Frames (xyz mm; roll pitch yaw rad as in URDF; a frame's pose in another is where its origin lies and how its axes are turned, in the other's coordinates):
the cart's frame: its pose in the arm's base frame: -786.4 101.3 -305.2 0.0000 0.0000 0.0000
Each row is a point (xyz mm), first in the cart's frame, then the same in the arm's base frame.
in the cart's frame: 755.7 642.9 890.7
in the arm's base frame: -30.7 744.2 585.5
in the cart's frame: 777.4 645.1 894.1
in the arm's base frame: -9.0 746.4 588.9
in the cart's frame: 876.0 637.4 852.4
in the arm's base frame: 89.6 738.7 547.2
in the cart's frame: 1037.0 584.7 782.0
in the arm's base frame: 250.6 686.0 476.8
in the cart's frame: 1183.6 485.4 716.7
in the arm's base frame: 397.2 586.7 411.5
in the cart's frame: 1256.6 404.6 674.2
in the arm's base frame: 470.2 505.9 369.0
